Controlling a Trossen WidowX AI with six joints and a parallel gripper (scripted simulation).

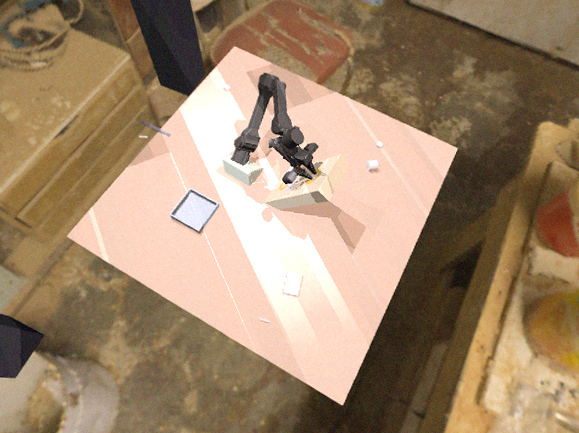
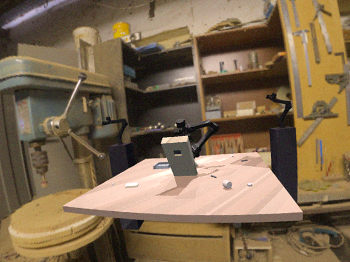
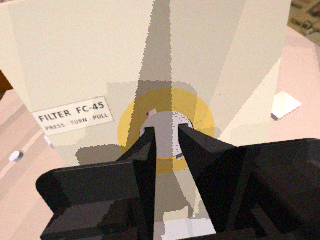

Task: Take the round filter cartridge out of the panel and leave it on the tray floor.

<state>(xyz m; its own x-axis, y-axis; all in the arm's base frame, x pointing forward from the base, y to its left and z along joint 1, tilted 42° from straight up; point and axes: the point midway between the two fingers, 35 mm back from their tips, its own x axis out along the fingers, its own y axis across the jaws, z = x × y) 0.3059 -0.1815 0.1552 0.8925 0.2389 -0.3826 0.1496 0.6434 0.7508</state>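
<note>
Now: the round filter cartridge 1 cm below my gripper tip and 1 cm ahead of it. Round my gripper tip: square grey-rimmed tray: 44 cm behind, 24 cm to the right, 24 cm below; then cream service panel: 8 cm below, 4 cm behind; then flat white block: 36 cm to the right, 24 cm below, 8 cm ahead.
</note>
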